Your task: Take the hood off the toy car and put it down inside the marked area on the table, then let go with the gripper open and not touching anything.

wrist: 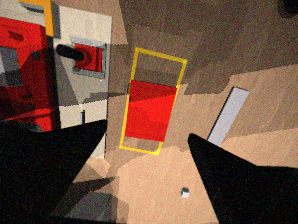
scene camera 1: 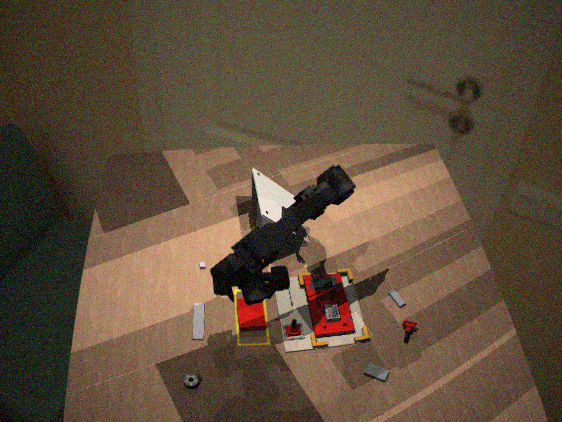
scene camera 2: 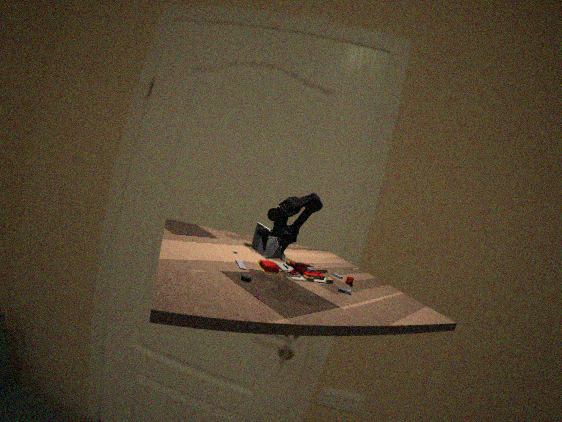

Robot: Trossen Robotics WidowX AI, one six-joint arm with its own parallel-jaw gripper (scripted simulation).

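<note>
There is a hood here, and a grey strip too. As for my gripper, which I can also see in the wrist view, it is open and holds nothing.
</note>
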